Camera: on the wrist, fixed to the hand. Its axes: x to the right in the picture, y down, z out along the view.
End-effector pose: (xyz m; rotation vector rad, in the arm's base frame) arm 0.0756 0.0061 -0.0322 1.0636 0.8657 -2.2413
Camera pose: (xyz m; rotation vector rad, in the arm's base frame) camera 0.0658 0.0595 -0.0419 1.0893 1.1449 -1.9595
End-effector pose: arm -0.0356 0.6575 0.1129 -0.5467 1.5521 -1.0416
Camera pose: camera -0.0808 0.6470 0.1426 -0.6330 1.8246 -0.8397
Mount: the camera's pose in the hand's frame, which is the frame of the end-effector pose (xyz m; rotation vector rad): 0.0043 -0.0390 -0.0387 -0.2742 0.1243 0.0538
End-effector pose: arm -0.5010 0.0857 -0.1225 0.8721 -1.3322 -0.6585
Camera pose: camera -0.4593 0.0674 -0.1536 0.6424 -1.1192 -0.7140
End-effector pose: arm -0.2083 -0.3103 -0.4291 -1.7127 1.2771 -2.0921
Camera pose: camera -0.2282 -0.2688 -0.3988 1.6230 -1.6728 2.0738
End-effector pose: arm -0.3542 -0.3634 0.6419 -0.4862 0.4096 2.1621
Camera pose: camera -0.3175 -0.3555 0.6016 -0.7729 0.1948 2.2588
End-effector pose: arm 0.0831 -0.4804 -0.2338 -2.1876 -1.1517 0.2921
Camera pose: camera 0.0780 -0.4778 -0.1790 -2.4389 -1.1192 0.0194
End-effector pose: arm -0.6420 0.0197 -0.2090 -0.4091 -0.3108 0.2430
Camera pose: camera -0.6182 -0.0273 -0.2251 -0.7012 -0.2113 0.2270
